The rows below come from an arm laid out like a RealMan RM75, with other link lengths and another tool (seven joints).
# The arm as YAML. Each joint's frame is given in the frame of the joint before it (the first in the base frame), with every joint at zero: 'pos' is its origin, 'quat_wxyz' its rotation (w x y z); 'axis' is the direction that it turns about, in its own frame. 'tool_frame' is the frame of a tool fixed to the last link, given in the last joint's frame.
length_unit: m
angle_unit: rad
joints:
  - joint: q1
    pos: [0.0, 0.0, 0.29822]
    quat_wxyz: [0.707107, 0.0, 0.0, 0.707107]
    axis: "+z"
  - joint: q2
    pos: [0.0, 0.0, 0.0]
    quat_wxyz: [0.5, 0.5, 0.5, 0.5]
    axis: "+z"
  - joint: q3
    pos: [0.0, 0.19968, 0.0]
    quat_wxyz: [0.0, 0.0, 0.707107, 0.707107]
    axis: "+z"
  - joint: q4
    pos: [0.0, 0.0, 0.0]
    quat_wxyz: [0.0, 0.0, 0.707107, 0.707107]
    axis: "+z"
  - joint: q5
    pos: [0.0, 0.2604, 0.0]
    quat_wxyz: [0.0, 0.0, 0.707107, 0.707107]
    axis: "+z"
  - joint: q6
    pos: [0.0, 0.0, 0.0]
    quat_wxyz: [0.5, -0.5, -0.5, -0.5]
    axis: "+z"
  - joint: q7
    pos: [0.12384, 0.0, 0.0]
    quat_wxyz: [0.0, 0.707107, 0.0, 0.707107]
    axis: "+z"
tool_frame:
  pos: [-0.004, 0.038, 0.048]
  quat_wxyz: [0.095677, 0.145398, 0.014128, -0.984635]
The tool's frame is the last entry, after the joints.
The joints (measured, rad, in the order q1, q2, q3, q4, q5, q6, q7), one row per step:
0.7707 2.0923 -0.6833 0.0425 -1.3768 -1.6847 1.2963
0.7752 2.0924 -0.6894 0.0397 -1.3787 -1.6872 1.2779
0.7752 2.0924 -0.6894 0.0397 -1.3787 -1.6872 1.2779
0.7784 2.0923 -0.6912 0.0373 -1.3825 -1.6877 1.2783
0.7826 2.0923 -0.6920 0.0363 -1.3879 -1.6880 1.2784
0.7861 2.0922 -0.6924 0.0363 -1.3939 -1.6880 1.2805
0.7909 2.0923 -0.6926 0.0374 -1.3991 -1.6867 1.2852
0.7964 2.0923 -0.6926 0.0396 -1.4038 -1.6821 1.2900
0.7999 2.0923 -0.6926 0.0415 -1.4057 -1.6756 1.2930
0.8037 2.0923 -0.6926 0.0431 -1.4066 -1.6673 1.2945
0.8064 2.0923 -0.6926 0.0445 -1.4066 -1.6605 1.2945
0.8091 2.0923 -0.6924 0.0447 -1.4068 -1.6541 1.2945
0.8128 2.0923 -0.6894 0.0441 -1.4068 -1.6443 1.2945
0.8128 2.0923 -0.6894 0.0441 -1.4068 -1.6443 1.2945
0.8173 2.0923 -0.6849 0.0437 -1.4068 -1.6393 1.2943
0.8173 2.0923 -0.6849 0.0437 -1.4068 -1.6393 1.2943
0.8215 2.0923 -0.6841 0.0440 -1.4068 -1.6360 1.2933
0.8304 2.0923 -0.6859 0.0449 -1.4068 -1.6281 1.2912
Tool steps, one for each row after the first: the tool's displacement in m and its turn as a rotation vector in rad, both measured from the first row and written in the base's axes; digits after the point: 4 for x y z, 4 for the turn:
-0.0026 -0.0006 -0.0001 0.0127 -0.0114 0.0184
-0.0026 -0.0006 -0.0001 0.0127 -0.0114 0.0184
-0.0041 -0.0004 -0.0003 0.0108 -0.0150 0.0261
-0.0059 -0.0003 -0.0010 0.0076 -0.0186 0.0343
-0.0073 -0.0004 -0.0019 0.0019 -0.0215 0.0404
-0.0089 -0.0002 -0.0031 -0.0063 -0.0232 0.0448
-0.0103 0.0004 -0.0047 -0.0149 -0.0265 0.0465
-0.0109 0.0012 -0.0060 -0.0200 -0.0303 0.0441
-0.0114 0.0024 -0.0073 -0.0229 -0.0354 0.0408
-0.0117 0.0033 -0.0083 -0.0238 -0.0396 0.0378
-0.0121 0.0043 -0.0089 -0.0238 -0.0439 0.0357
-0.0126 0.0062 -0.0094 -0.0214 -0.0489 0.0310
-0.0126 0.0062 -0.0094 -0.0214 -0.0489 0.0310
-0.0138 0.0079 -0.0092 -0.0181 -0.0497 0.0298
-0.0138 0.0079 -0.0092 -0.0181 -0.0497 0.0298
-0.0151 0.0088 -0.0094 -0.0168 -0.0517 0.0314
-0.0177 0.0104 -0.0106 -0.0165 -0.0588 0.0357

